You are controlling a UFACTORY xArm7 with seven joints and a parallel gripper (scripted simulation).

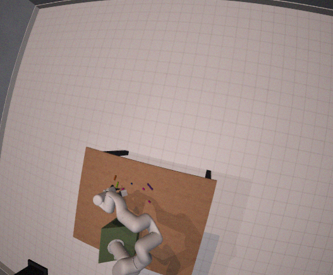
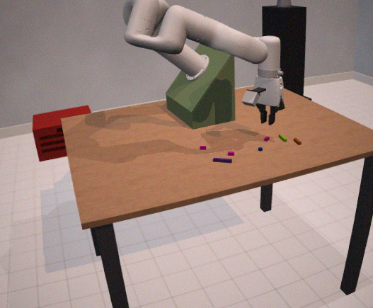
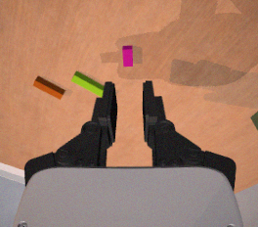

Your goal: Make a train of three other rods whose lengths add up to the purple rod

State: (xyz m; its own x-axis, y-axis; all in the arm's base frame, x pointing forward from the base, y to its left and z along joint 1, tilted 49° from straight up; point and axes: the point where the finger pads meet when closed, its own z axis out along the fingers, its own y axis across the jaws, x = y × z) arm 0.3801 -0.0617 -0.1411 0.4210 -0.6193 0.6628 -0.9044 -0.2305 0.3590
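My hand is 30 mm short of the lime rod, 50 mm to the right of it and 80 mm above it. Also, from my hand: blue rod: 60 mm ahead, 80 mm to the right, 80 mm below; orange rod: 80 mm ahead, 70 mm to the left, 80 mm below; purple rod: 60 mm ahead, 230 mm to the right, 80 mm below.
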